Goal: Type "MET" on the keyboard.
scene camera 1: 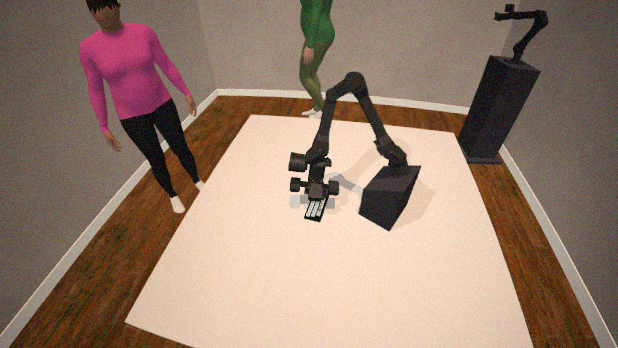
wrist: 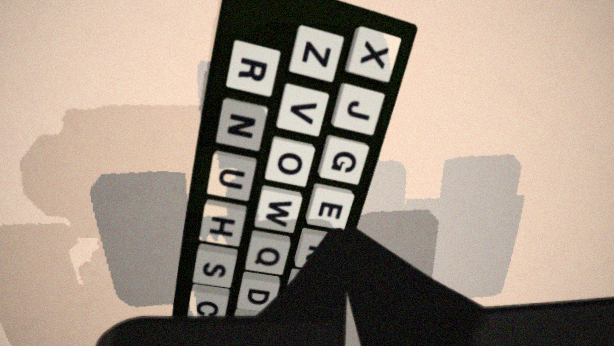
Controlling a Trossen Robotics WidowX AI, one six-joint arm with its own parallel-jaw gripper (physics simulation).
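Places are measured from the arm's base along level axes (x ahead, y left, z up), in metres.
Where they show: gripper, between the fingertips: [scene camera 1: 312, 200] [wrist: 342, 240]; arm's base, origin of its link: [scene camera 1: 400, 172].
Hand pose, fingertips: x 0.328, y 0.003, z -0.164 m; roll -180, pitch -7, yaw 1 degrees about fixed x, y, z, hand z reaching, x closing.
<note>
Each offset is from my fingertips to the centre of the thing. Level surfaces: height alone.
A black keyboard @(0.025 m down, 0.026 m back, 0.019 m right) [scene camera 1: 314, 218] [wrist: 260, 17] with white letter keys lies on the pale mat. In the wrist view its letters are turned sideways. The E key @(0.019 m down, 0.001 m back, 0.004 m left) [wrist: 330, 209] shows just beyond the fingertips, at the end of the row of X, J and G. The key below E is partly covered by the fingers and its letter cannot be read in full. The W key @(0.019 m down, 0.020 m back, 0.004 m left) [wrist: 278, 210] is in the middle row. The M and T keys cannot be made out. My gripper [wrist: 342, 240] is shut and empty, with its tips over the keyboard beside E; whether they touch a key cannot be told.
The pale mat @(0.034 m down) [scene camera 1: 320, 280] lies on a wooden floor. My arm stands on a dark block [scene camera 1: 385, 200] to the right of the keyboard. A person in pink [scene camera 1: 131, 70] stands at the left, a person in green [scene camera 1: 320, 25] at the back. A second arm stands on a dark pedestal [scene camera 1: 495, 107] at right.
</note>
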